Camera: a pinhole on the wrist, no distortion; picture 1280 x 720 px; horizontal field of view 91.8 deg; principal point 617.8 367.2 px. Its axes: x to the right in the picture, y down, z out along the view. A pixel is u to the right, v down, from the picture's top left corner.
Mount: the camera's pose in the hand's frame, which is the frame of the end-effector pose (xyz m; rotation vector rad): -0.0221 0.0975 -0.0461 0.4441 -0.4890 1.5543
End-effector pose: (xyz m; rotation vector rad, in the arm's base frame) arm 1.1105 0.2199 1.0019 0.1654 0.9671 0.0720
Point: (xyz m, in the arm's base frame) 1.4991 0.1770 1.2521
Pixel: 889 302
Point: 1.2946 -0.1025 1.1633
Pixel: 442 426
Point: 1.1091 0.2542 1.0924
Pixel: 696 639
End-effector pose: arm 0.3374 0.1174 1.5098 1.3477 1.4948 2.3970
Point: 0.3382 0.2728 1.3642
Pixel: 245 391
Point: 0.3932 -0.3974 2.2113
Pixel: behind the camera
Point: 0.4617 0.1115 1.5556
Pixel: 972 495
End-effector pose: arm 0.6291 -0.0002 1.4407 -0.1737 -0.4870 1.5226
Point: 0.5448 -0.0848 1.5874
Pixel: 769 429
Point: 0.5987 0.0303 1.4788
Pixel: 495 43
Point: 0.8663 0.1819 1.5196
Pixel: outside the picture
